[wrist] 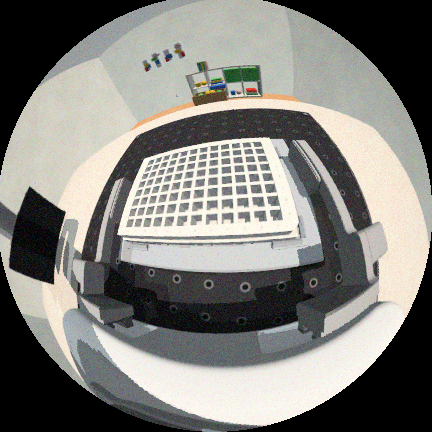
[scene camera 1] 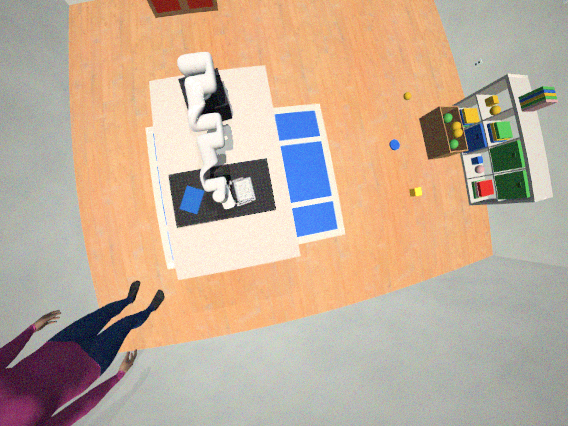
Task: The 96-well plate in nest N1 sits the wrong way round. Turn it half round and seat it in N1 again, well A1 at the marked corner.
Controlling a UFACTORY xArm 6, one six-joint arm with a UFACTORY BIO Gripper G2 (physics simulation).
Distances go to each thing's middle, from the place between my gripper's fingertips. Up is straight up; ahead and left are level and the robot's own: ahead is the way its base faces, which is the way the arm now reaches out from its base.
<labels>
My gripper is now 20 mm to the left of the white 96-well plate [wrist: 230,191] and 10 mm past it. From my hand the other things lie so: light grey nest [wrist: 238,257] (20 mm to the right, 20 mm below).
</labels>
